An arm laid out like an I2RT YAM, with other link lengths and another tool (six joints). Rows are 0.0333 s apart.
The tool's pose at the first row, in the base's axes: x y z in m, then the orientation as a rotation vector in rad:
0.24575, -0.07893, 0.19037, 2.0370, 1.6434, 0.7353
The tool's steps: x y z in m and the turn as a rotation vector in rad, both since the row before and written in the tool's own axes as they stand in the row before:
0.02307, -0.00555, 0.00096, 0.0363, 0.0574, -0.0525
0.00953, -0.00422, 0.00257, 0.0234, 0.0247, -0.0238
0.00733, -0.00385, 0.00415, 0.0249, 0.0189, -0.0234
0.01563, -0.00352, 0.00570, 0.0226, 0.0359, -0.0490
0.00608, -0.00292, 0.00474, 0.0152, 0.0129, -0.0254
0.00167, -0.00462, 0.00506, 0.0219, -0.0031, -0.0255
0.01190, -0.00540, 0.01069, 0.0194, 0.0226, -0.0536
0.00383, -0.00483, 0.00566, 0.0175, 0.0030, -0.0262
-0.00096, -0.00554, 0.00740, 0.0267, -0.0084, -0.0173
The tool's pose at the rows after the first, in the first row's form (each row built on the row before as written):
0.24590, -0.05520, 0.18940, 2.0067, 1.7474, 0.7574
0.24498, -0.04496, 0.18630, 1.9962, 1.7988, 0.7606
0.24476, -0.03681, 0.18190, 1.9864, 1.8478, 0.7560
0.24552, -0.02033, 0.17778, 1.9459, 1.9263, 0.7646
0.24551, -0.01343, 0.17327, 1.9261, 1.9661, 0.7596
0.24430, -0.01079, 0.16684, 1.9096, 2.0013, 0.7309
0.24434, 0.00272, 0.15672, 1.8586, 2.0720, 0.7250
0.24257, 0.00727, 0.14993, 1.8371, 2.1071, 0.7059
0.24166, 0.00727, 0.14068, 1.8300, 2.1346, 0.6680

